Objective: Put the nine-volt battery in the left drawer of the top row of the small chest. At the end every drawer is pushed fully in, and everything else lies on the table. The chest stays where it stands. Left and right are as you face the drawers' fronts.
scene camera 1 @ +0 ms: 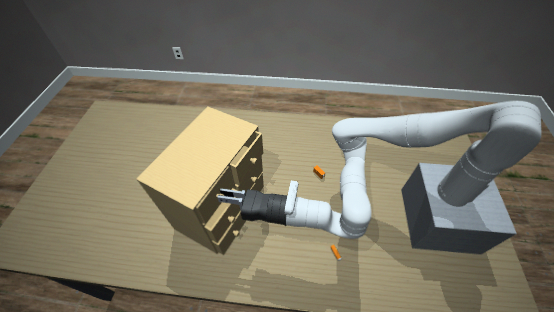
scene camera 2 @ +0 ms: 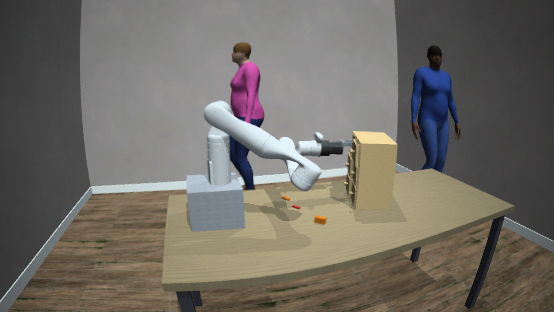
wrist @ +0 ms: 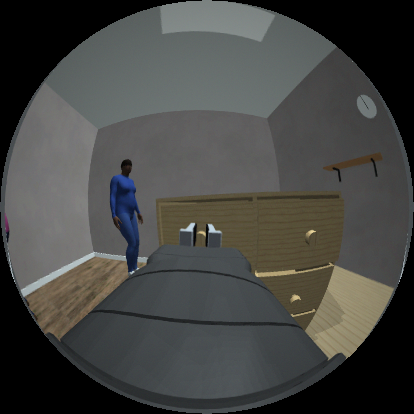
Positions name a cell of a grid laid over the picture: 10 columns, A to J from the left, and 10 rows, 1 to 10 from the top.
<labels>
A small wooden chest shows in scene camera 1 (D6), in scene camera 2 (G5) and in the wrist view (H5).
</labels>
